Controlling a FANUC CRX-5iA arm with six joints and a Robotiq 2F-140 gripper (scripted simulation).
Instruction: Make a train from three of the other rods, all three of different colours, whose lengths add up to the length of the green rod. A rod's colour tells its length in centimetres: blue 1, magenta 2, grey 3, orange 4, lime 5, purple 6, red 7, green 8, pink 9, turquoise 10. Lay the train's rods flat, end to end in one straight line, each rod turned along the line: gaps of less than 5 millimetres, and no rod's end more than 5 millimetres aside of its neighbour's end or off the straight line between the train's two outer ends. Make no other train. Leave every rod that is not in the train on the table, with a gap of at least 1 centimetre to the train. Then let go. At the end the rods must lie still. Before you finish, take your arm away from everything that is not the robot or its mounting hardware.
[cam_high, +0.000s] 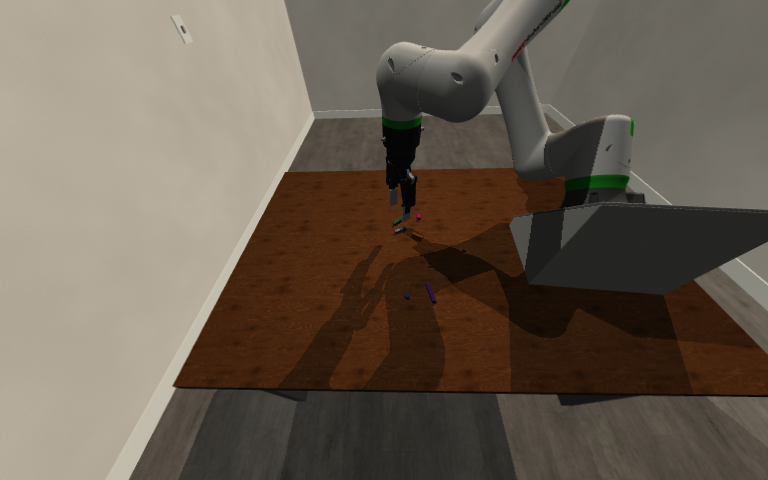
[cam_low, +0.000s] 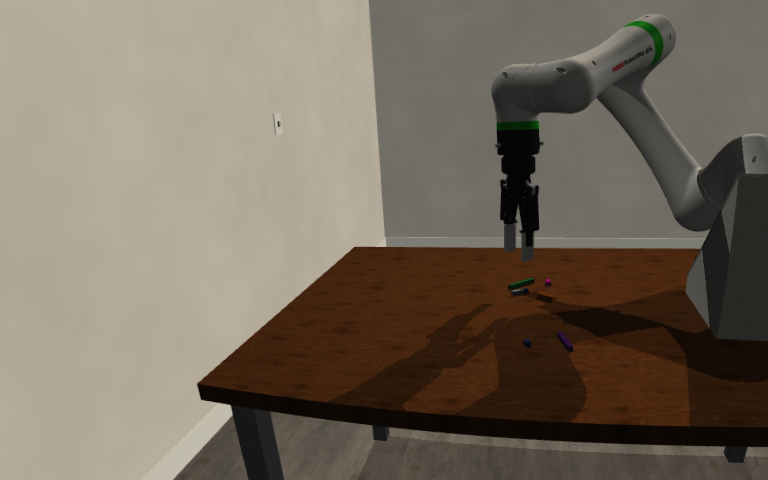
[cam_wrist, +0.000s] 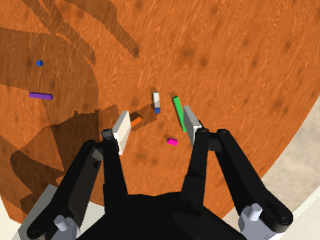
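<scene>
Now: hand 60 mm past the orange rod, 30 mm to the right of it and 120 mm above it. Round my hand: green rod 10 mm behind, 60 mm to the right, 120 mm below; magenta rod 80 mm behind, 70 mm to the right, 120 mm below; grey rod 120 mm below.
</scene>
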